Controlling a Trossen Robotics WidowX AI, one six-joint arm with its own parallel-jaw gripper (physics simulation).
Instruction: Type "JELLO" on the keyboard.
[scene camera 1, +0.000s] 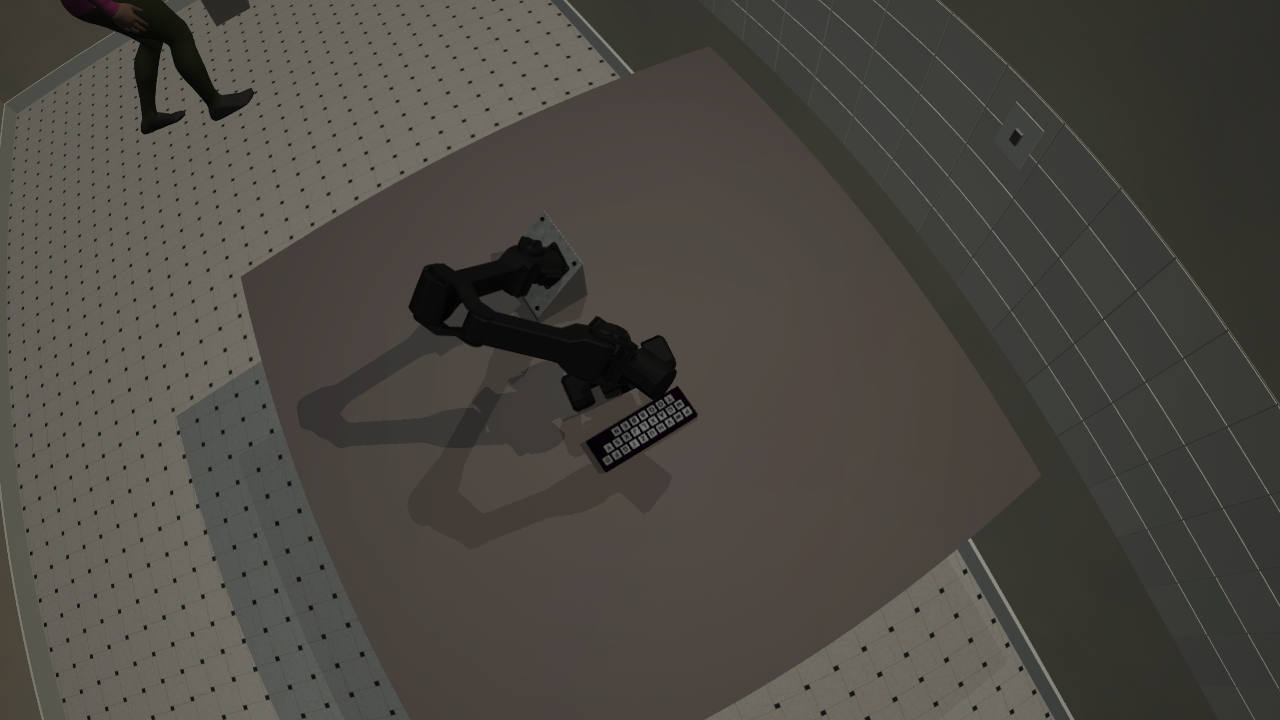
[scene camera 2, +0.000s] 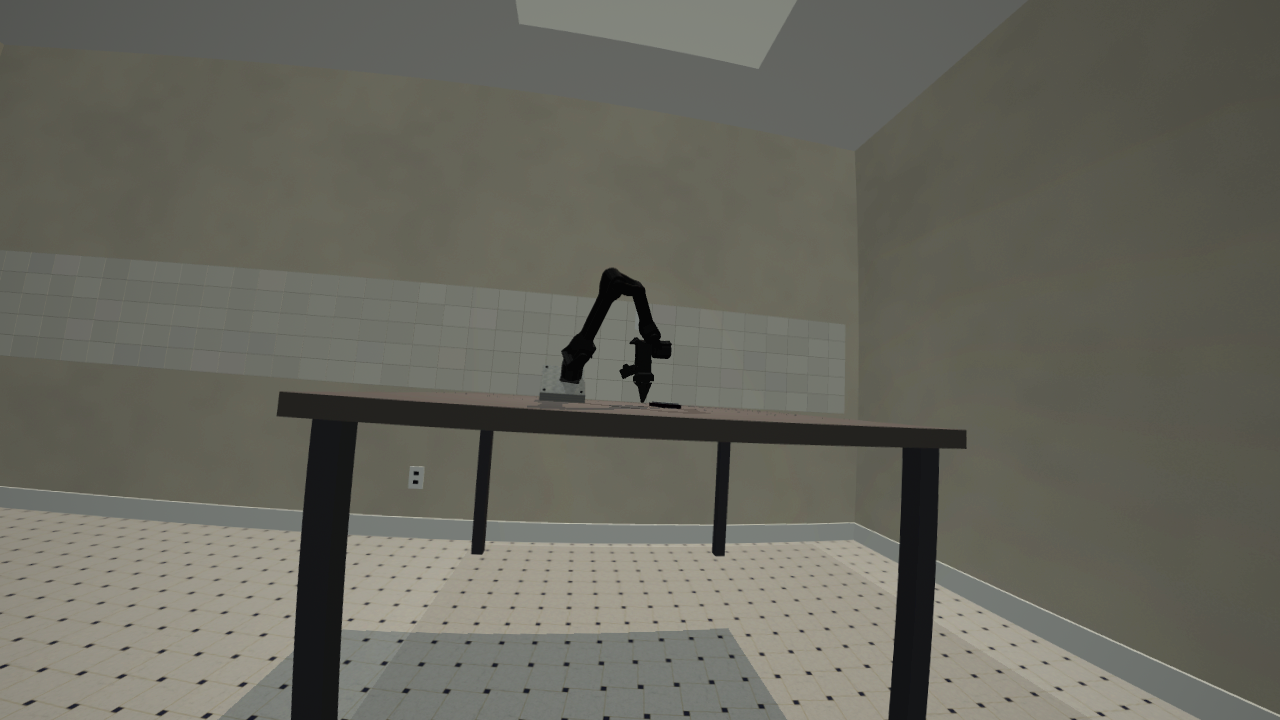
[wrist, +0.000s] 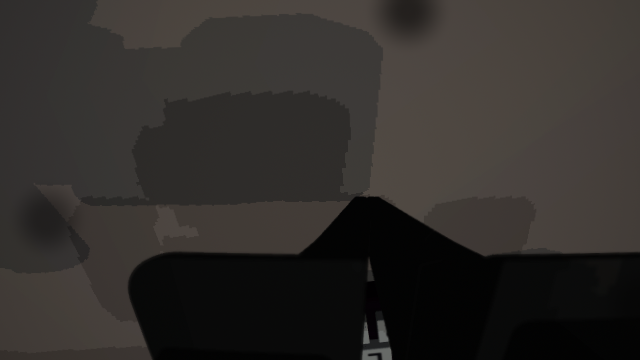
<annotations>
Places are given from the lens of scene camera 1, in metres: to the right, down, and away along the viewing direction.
my gripper (scene camera 1: 622, 391): -0.03, 0.06, 1.30
black keyboard (scene camera 1: 651, 423): 0.02, 0.11, 1.27
</annotations>
